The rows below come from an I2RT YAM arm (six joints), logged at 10 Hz.
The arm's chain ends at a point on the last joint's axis. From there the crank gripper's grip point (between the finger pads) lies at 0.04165 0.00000 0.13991 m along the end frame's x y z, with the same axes.
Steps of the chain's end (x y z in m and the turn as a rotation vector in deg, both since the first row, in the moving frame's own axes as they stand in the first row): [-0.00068 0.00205 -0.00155 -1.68 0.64 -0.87]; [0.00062 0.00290 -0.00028 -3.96 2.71 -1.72]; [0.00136 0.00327 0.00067 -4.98 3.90 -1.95]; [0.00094 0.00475 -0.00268 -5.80 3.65 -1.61]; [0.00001 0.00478 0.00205 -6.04 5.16 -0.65]
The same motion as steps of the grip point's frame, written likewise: [0.00091 0.00550 -0.00207 -1.68 0.64 -0.87]; [0.00731 0.01114 -0.00269 -3.96 2.71 -1.72]; [0.01095 0.01370 -0.00295 -4.98 3.90 -1.95]; [0.00993 0.01745 -0.00627 -5.80 3.65 -1.61]; [0.01248 0.01874 -0.00301 -6.04 5.16 -0.65]
